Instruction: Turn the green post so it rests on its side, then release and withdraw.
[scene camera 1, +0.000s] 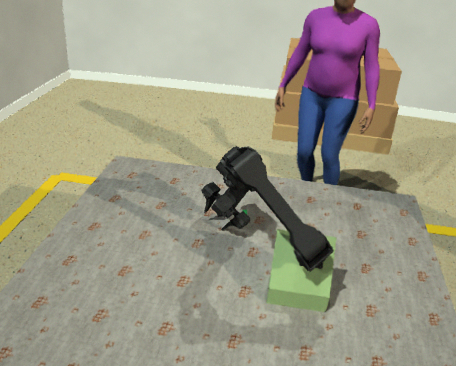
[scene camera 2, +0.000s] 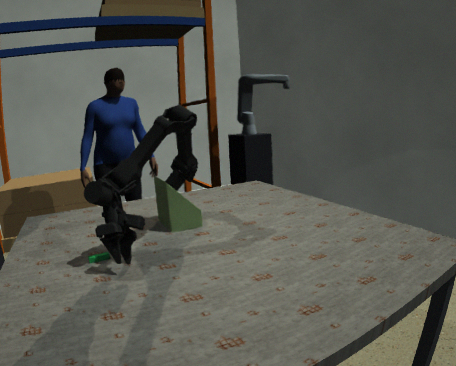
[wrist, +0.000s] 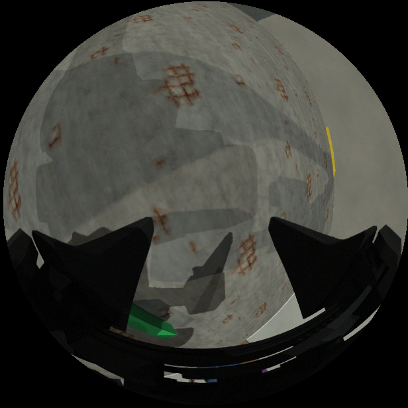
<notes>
In view: the gripper (scene camera 2: 124, 263) and a green post (wrist: 138, 319).
The gripper also shows in scene camera 1 (scene camera 1: 213, 220) and in the wrist view (wrist: 213, 224).
</notes>
